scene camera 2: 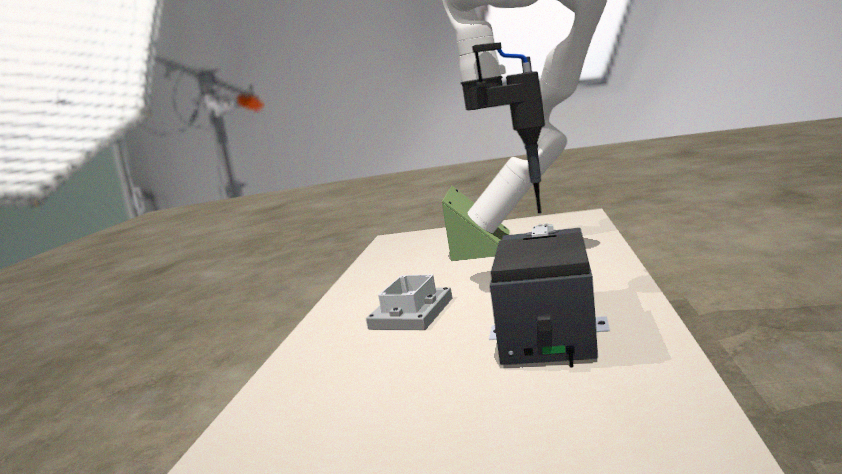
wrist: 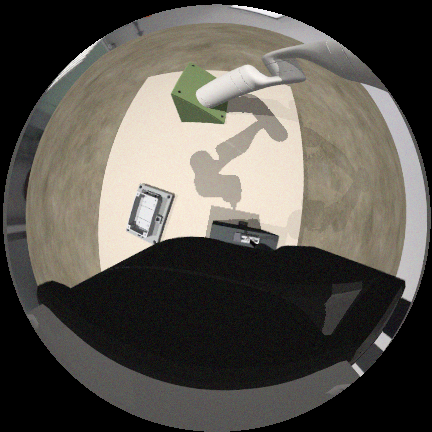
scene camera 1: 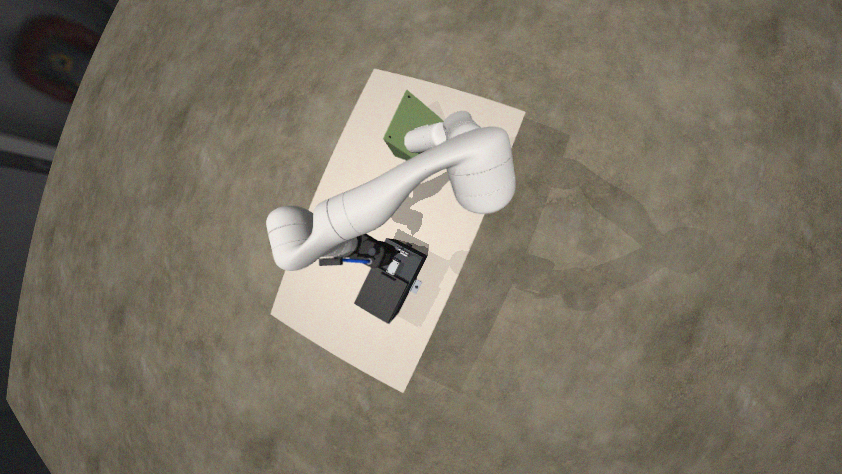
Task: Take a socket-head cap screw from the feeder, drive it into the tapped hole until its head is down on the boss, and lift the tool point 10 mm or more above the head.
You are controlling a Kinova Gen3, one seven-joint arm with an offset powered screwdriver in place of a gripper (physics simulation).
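My screwdriver (scene camera 2: 539, 210) points down with its slim black bit bare; no screw shows at the tip. In the scene camera 2 view the tip appears a little above the pale pick-up block (scene camera 2: 542, 229) (scene camera 1: 393, 267) on top of the dark feeder (scene camera 2: 542, 309) (scene camera 1: 381, 297) (wrist: 222, 231); the gap in depth is hard to judge. The grey housing (scene camera 2: 397, 303) (wrist: 167, 200) stands on its flange left of the feeder in the scene camera 2 view, with small bosses beside its walls. Which hole is the tapped one I cannot tell. The arm hides the housing in the scene camera 1 view.
The green wedge mount (scene camera 1: 409, 120) (scene camera 2: 468, 235) (wrist: 192, 105) carries the arm base at the back of the pale table (scene camera 1: 347, 347) (scene camera 2: 329, 400) (wrist: 150, 145). Small metal tabs (scene camera 2: 601, 323) (scene camera 1: 416, 286) stick out at the feeder's sides. The black tool body covers the lower wrist view.
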